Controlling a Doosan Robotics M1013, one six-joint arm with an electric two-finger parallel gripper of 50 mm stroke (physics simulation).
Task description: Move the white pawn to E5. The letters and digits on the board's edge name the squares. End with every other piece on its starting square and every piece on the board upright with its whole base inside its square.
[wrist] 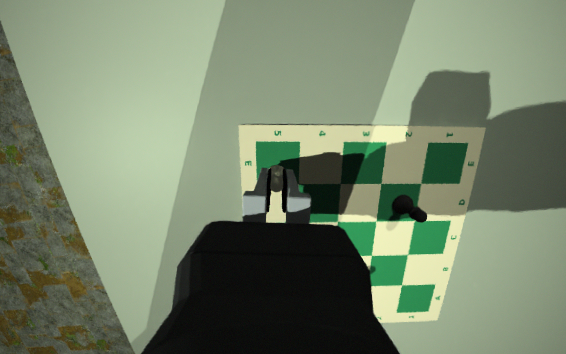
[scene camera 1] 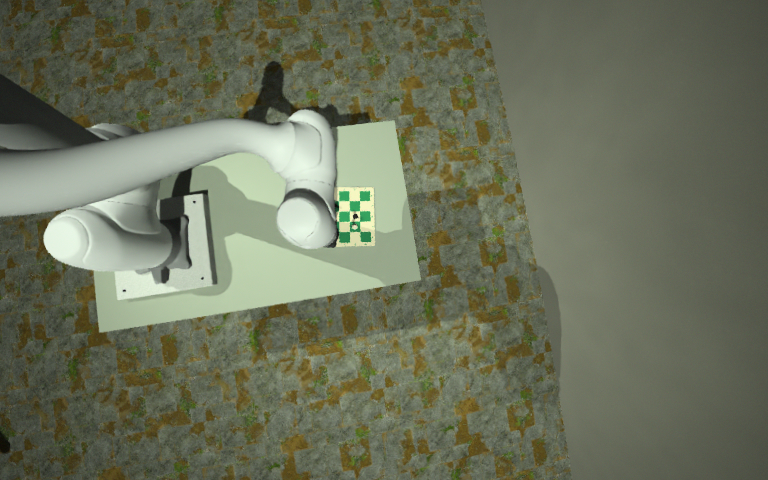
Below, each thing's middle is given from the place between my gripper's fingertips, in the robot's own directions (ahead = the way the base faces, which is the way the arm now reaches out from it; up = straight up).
My hand is 7 cm to the right of the chessboard (scene camera 1: 357,200), 7 cm short of it and 2 cm above it.
